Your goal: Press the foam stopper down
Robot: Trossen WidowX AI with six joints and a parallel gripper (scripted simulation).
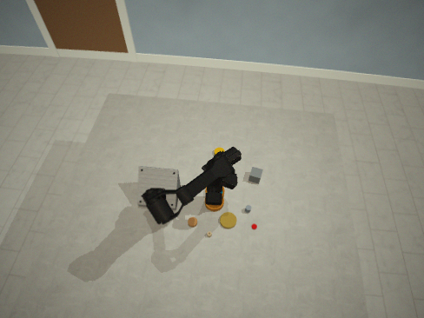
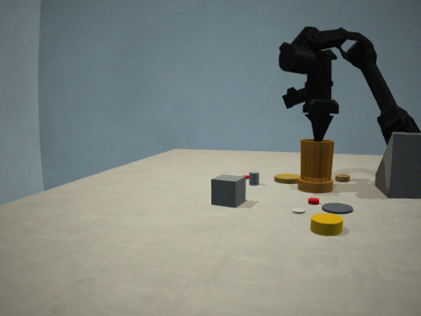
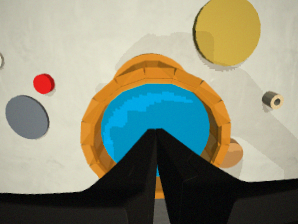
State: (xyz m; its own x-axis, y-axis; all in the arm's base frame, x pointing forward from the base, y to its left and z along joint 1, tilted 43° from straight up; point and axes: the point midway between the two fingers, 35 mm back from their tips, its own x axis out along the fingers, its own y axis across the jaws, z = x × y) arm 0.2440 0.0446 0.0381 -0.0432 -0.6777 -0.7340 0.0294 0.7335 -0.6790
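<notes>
Right now my hand is 40 mm above the blue foam stopper. The rest, counted from my hand: red disc 130 mm below, 120 mm to the left, 20 mm ahead; then brown disc 130 mm below, 100 mm to the right, 90 mm behind; then mustard disc 130 mm below, 80 mm to the right, 60 mm ahead.
</notes>
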